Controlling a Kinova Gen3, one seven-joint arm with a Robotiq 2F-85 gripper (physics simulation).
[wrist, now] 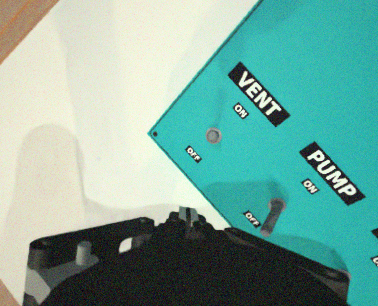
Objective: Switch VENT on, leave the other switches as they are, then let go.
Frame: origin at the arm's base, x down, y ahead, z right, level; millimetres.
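Seen in the pictures: gripper, fingertip midpoint: [186,219].
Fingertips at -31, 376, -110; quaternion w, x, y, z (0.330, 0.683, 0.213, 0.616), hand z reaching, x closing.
Note:
A point is followed by its place in that frame, as x, y, z.
The VENT switch [214,135] {27, 435, -150} is on the teal panel [320,90] {37, 547, -121}, between its ON and OFF labels. Its lever shows almost end-on, as a round tip over its collar, and does not lean toward OFF as the PUMP lever does; its exact tilt is hard to tell. The PUMP switch [271,217] {50, 429, -35} leans toward its OFF label. My gripper [186,219] {-31, 376, -110} is shut and empty. Its tips show below the VENT switch in the picture, over the pale surface just outside the panel's edge, apart from both levers.
Part of another black label [375,236] {55, 508, 50} shows at the right edge, its switch out of view. A pale surface [115,100] {161, 332, -311} lies left of the panel, with shadows on it. A brown wooden strip [20,27] crosses the upper left corner.

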